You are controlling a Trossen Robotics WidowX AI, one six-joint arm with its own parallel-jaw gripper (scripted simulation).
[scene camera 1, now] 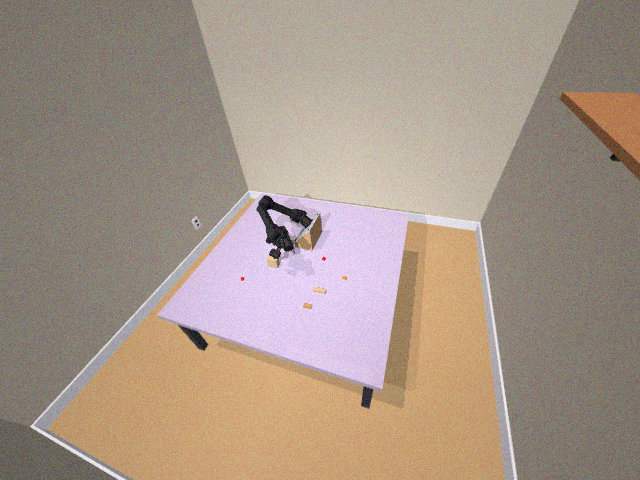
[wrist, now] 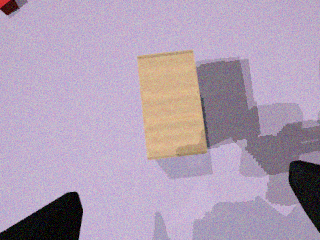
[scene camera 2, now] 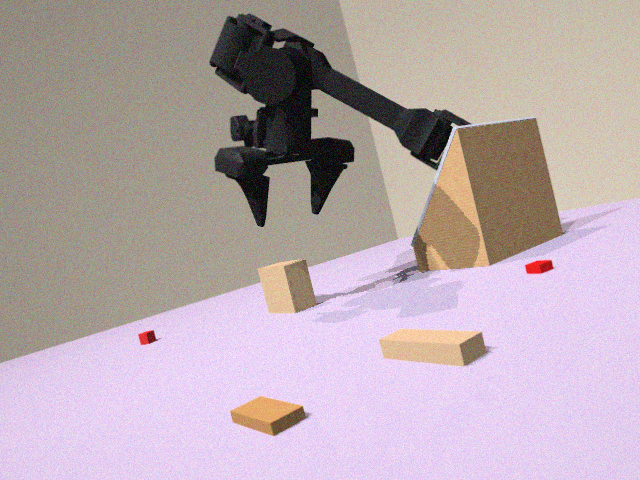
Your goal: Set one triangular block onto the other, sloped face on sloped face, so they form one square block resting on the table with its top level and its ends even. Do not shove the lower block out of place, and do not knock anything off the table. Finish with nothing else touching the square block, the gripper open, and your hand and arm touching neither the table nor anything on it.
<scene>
The gripper [scene camera 2: 289, 219] is open and holds nothing. Further things: a triangular block [scene camera 2: 291, 279].
The gripper is seen too in the wrist view [wrist: 186, 189].
</scene>
